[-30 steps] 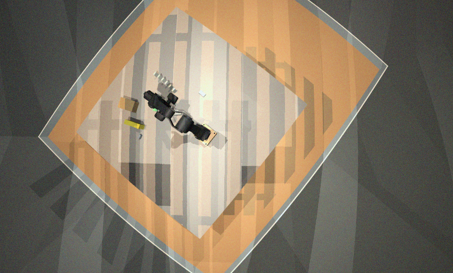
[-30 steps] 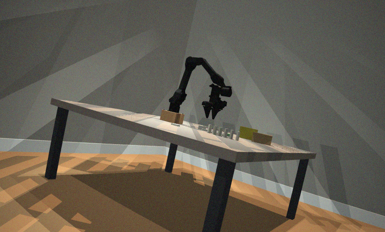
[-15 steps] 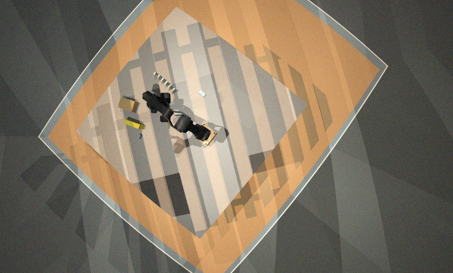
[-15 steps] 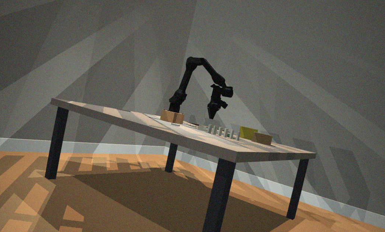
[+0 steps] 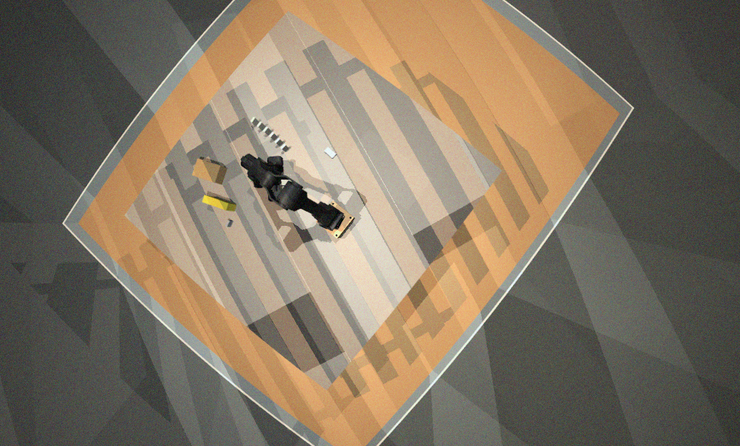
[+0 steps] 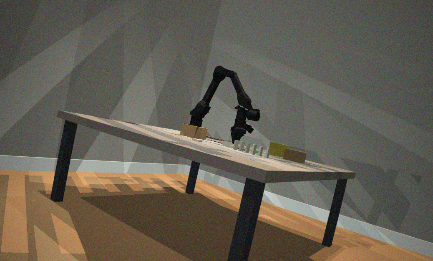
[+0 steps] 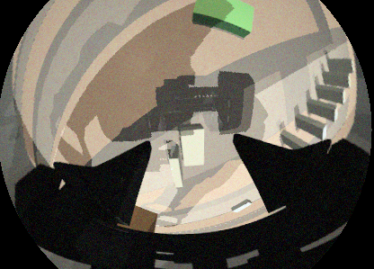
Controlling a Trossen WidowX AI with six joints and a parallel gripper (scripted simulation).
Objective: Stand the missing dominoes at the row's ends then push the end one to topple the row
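Right now my gripper tip is 13 cm short of the green block, 3 cm to the right of it and 1 cm above it. Round my gripper tip: yellow block (22 cm to the left, 20 cm ahead, 2 cm above); brown box (32 cm ahead, 12 cm to the left, 1 cm above); small dark piece (28 cm to the left, 13 cm ahead).
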